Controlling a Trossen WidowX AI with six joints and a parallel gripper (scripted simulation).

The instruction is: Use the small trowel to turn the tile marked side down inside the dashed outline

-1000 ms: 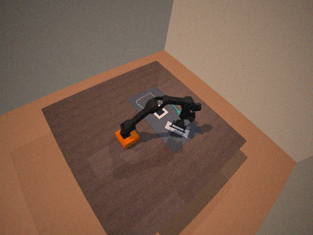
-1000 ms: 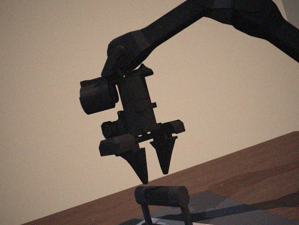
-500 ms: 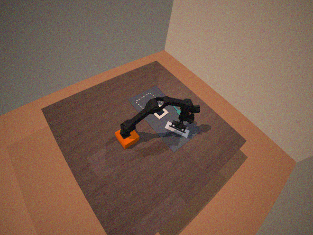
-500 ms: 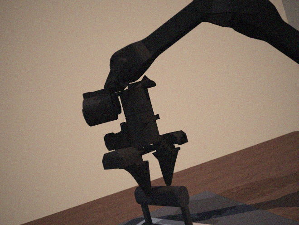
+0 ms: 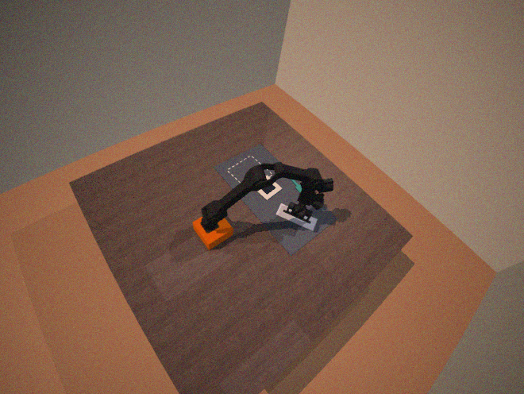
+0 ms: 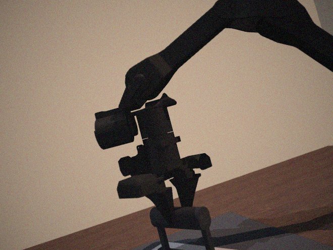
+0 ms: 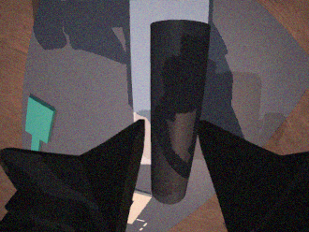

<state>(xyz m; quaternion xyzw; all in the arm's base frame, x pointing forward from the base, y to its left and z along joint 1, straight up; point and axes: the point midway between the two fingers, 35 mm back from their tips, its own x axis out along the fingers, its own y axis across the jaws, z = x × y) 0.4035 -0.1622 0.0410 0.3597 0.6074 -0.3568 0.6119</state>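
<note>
The trowel lies 30 mm below my gripper tip, 20 mm to the right of it and 10 mm ahead of it. Round my gripper tip: slim teal tool (170 mm to the left, 140 mm ahead, 60 mm below); then grey mat (180 mm to the left, 80 mm below); then cream tile (220 mm to the left, 60 mm below, 20 mm behind).
</note>
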